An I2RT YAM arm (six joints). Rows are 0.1 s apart.
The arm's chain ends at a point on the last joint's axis. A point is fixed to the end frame.
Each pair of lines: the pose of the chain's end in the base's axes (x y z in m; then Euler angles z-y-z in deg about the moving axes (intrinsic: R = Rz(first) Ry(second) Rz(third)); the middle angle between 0 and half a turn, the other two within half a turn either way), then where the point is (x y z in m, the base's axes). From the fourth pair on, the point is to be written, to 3 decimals.
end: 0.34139 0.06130 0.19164 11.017 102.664 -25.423
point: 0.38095 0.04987 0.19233
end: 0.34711 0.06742 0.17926 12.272 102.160 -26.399
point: 0.38693 0.05702 0.18058
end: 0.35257 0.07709 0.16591 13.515 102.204 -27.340
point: 0.39264 0.06771 0.16750
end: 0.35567 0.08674 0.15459 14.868 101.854 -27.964
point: 0.396 0.078 0.157
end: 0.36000 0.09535 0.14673 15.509 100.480 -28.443
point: 0.400 0.088 0.150
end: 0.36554 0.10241 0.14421 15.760 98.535 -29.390
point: 0.406 0.095 0.149
